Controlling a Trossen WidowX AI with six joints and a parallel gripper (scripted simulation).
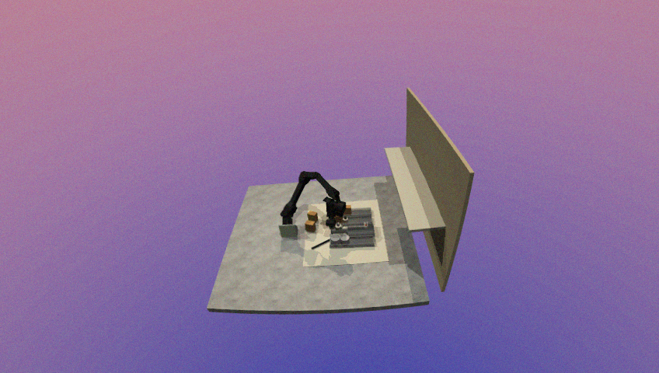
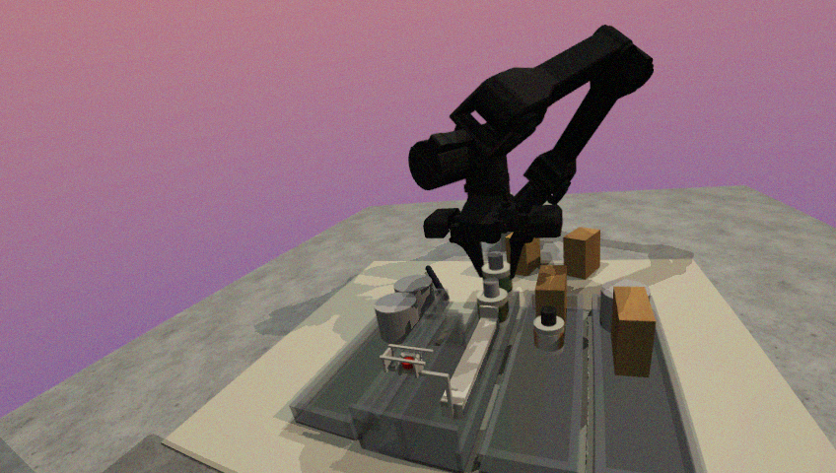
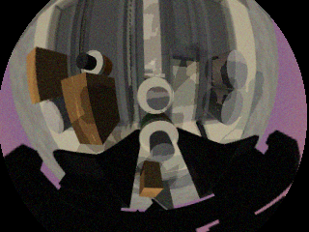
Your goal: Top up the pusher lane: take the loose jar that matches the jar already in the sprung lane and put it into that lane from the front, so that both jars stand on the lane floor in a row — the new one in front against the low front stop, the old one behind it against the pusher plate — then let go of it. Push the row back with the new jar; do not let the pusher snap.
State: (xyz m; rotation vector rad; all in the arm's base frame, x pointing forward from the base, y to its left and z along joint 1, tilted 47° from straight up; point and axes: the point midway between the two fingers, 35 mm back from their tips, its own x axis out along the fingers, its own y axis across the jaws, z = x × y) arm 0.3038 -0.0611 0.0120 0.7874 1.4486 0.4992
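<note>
The grey rack is 16 cm ahead of my gripper tip, 5 cm to the right of it and 4 cm below it. From my gripper tip the other things lie so: pusher bar 15 cm ahead, 5 cm to the right, 1 cm below; then black stick 9 cm behind, 12 cm to the right, 5 cm below; then shelf 52 cm ahead, 5 cm to the right, 31 cm above.
</note>
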